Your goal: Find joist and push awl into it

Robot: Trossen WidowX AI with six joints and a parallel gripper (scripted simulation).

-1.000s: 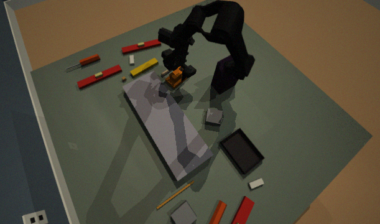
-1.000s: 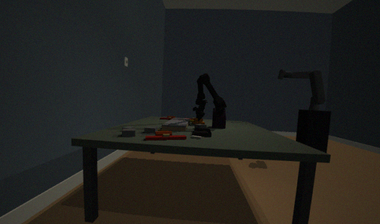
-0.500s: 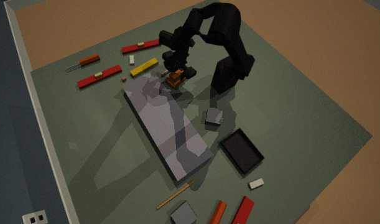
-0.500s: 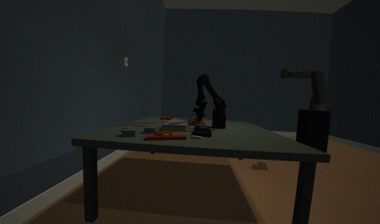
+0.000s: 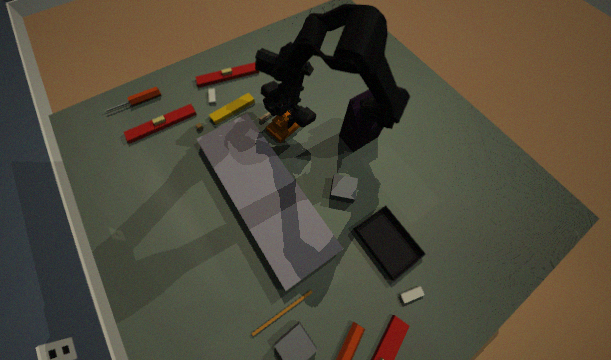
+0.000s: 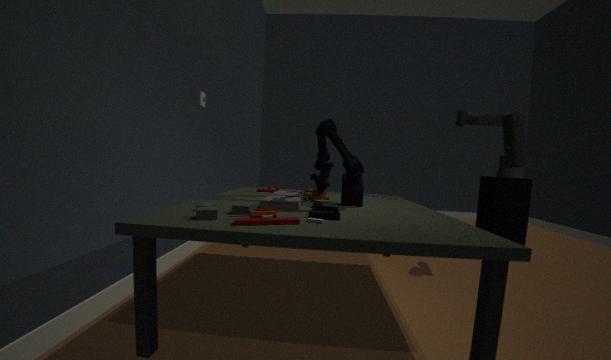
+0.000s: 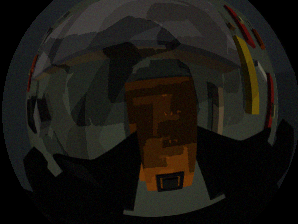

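The pale-handled pointed tool is 8 cm to the right of my gripper tip, 2 cm below it and 1 cm behind it. The rest, counted from my gripper tip: yellow bar (15 cm to the right, 13 cm ahead, 2 cm below); orange stud finder (2 cm behind, 2 cm above, 1 cm to the right); dark tray (48 cm to the left, 10 cm behind, 1 cm below).
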